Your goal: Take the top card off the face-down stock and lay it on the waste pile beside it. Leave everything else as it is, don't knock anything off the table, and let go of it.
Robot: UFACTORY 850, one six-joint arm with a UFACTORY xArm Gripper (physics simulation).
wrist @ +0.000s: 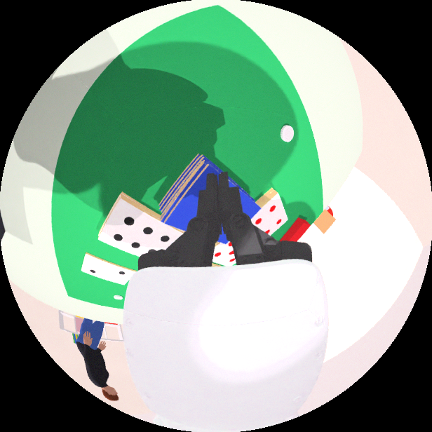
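Note:
The face-down stock (181, 210) is a blue-backed stack in the middle of the wrist view, with several tan card edges showing at its upper left side. My gripper (219, 185) is shut and empty, its fingertips over the upper part of the stock; whether they touch it I cannot tell. The fingers hide the middle of the stock. A thick face-up card or pile with black spots (139, 239) lies to the left of the stock. A face-up one with red spots (272, 218) lies to the right. Which one is the waste pile I cannot tell.
Another red-spotted card (224, 254) shows partly below the fingers. A smaller black-spotted card (104, 270) lies at the lower left. A red block (296, 229) and an orange block (325, 221) are at the right. A white disc (287, 133) lies on the green mat (250, 85).

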